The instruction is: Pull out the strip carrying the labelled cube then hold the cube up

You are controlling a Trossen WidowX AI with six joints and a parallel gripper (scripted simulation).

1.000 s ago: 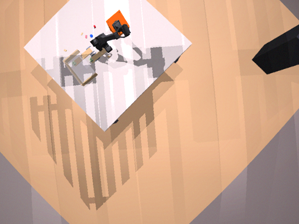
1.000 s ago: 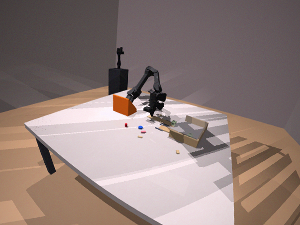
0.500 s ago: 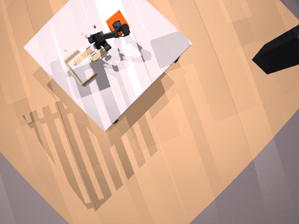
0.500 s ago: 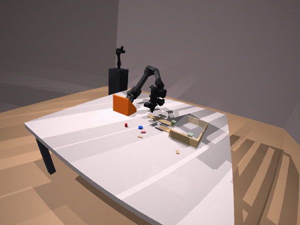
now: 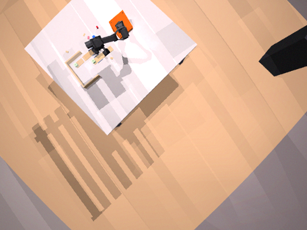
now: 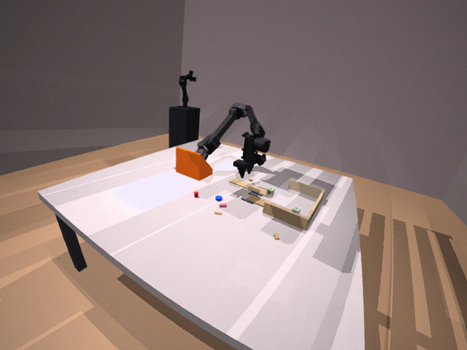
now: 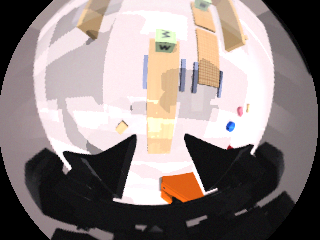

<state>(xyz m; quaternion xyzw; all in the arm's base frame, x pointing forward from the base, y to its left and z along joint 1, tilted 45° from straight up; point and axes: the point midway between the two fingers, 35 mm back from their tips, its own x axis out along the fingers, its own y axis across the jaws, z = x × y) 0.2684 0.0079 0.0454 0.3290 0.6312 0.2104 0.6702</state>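
Right now the tan strip is 5 cm below my gripper tip, 4 cm ahead of it and 1 cm to the right of it. Also, from my gripper tip: red cylinder (25 cm to the right, 14 cm behind, 4 cm below); pink block (25 cm to the right, 5 cm below); blue disc (21 cm to the right, 5 cm below, 4 cm behind).
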